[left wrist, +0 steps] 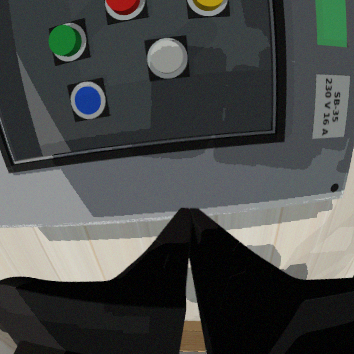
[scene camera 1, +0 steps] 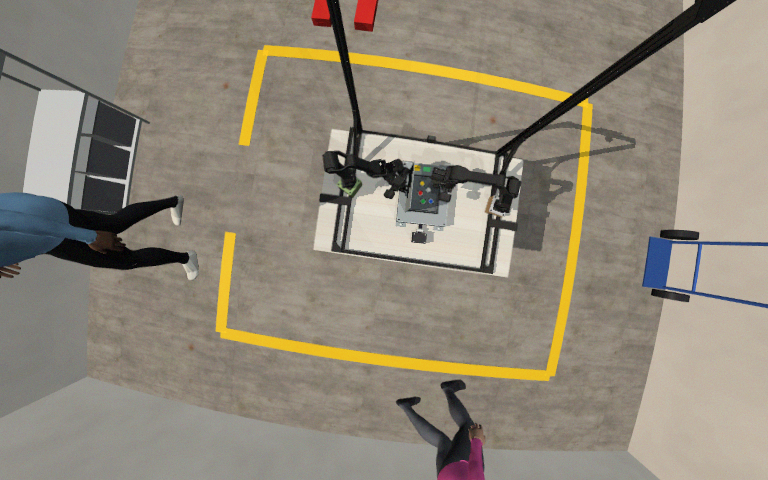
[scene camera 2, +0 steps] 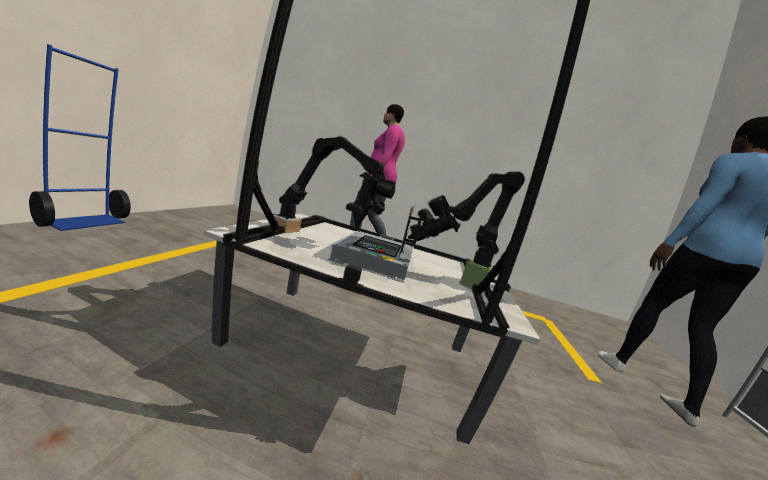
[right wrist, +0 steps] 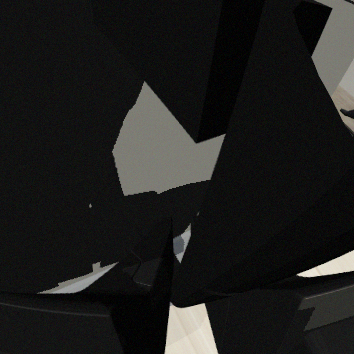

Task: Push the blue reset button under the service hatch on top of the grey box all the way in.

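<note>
The grey box point(scene camera 1: 421, 217) point(scene camera 2: 368, 264) point(left wrist: 150, 187) sits mid-table. In its recess, the blue button point(scene camera 1: 431, 201) point(left wrist: 88, 100) has its cap about level with its pale ring; the green button point(left wrist: 65, 41) stands proud. The service hatch point(scene camera 2: 407, 229) point(right wrist: 50, 150) is upright at the box's right side in scene camera 2. My right gripper point(scene camera 2: 412, 230) point(right wrist: 180, 224) is shut on the hatch's edge; the exact contact is dark and partly hidden. My left gripper point(left wrist: 187, 216) is shut and empty, in the left wrist view over the box's side edge, apart from the blue button.
White point(left wrist: 167, 58), red point(left wrist: 123, 4) and yellow point(left wrist: 208, 4) buttons share the recess. A black frame point(scene camera 2: 305, 271) borders the table point(scene camera 2: 526, 328). A small dark object point(scene camera 1: 419, 236) lies beyond the box. A tan block point(scene camera 2: 292, 225) and a green block point(scene camera 2: 474, 274) are by the arm bases.
</note>
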